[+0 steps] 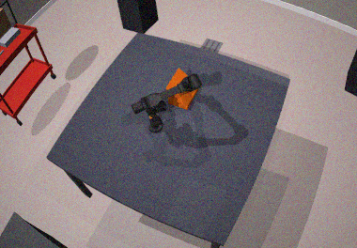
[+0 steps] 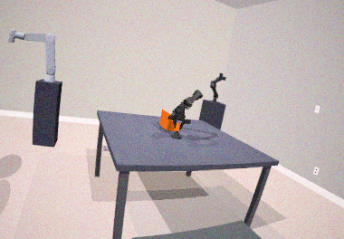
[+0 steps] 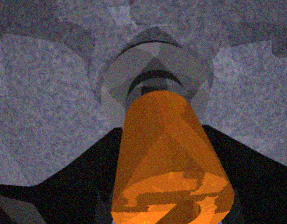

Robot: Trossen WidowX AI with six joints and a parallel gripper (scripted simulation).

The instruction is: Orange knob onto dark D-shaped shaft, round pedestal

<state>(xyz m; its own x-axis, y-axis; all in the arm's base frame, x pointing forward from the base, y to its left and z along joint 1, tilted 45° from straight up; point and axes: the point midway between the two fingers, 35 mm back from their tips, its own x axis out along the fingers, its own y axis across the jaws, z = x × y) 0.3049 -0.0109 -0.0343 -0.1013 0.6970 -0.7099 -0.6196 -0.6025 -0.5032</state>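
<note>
Right now my gripper tip is 20 mm below the orange knob. The rest, counted from my gripper tip: round pedestal (40 mm below).
</note>
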